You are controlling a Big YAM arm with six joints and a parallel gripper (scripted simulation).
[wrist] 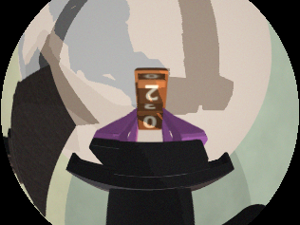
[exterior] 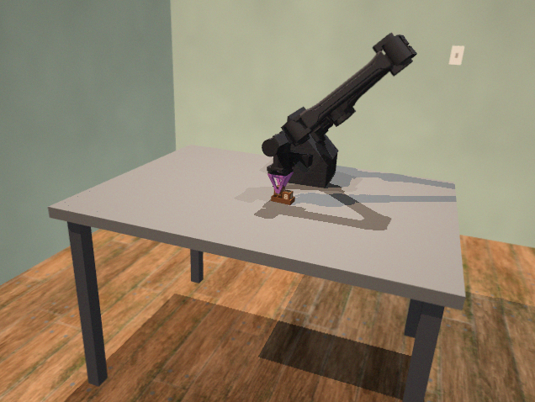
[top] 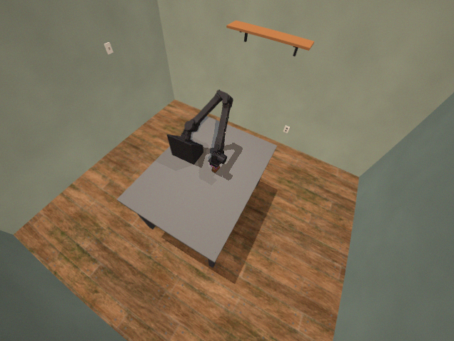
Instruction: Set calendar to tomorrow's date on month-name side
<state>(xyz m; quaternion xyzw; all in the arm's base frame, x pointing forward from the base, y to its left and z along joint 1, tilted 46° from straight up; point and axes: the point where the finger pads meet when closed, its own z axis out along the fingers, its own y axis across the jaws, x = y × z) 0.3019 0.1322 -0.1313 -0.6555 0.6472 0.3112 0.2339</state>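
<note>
Right now my hand is 20 mm to the right of the small brown calendar tray and 30 mm above it.
</note>
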